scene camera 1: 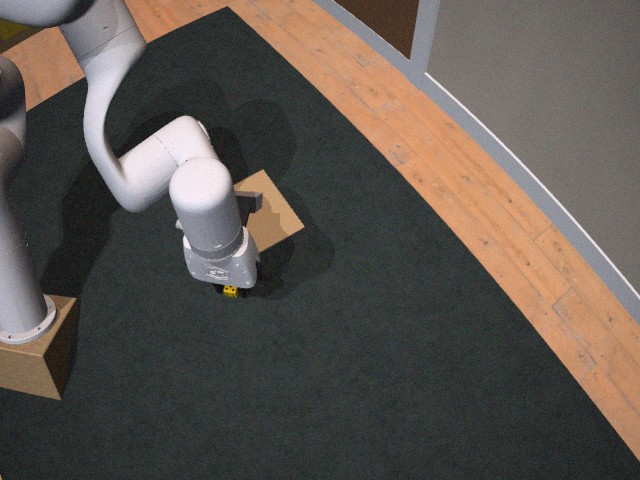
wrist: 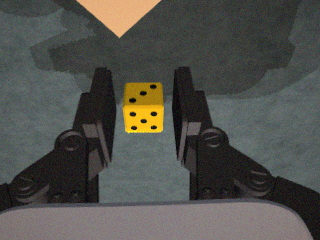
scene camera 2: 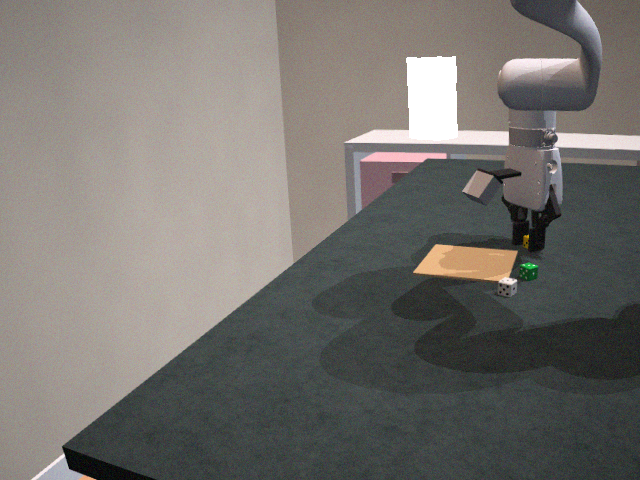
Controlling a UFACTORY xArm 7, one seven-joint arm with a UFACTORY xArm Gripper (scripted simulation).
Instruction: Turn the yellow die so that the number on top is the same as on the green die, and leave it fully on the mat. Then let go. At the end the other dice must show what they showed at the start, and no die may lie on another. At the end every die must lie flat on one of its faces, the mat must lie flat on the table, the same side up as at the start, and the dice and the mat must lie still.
Labels:
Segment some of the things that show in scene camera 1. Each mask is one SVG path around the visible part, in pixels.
My gripper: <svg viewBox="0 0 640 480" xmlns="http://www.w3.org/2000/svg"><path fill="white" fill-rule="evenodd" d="M236 190L238 209L242 226L244 226L243 239L238 249L226 258L207 260L193 252L185 235L183 238L185 265L194 278L212 282L216 292L219 294L222 293L224 285L238 287L240 297L245 298L246 292L250 292L250 289L255 286L258 280L270 280L271 271L260 263L260 255L255 241L247 228L245 228L249 213L256 213L262 208L263 193Z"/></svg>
A tan mat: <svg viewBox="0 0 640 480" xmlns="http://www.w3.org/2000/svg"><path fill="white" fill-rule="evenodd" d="M264 170L233 185L235 191L263 193L262 208L256 213L249 214L246 225L258 247L259 253L305 228Z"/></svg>

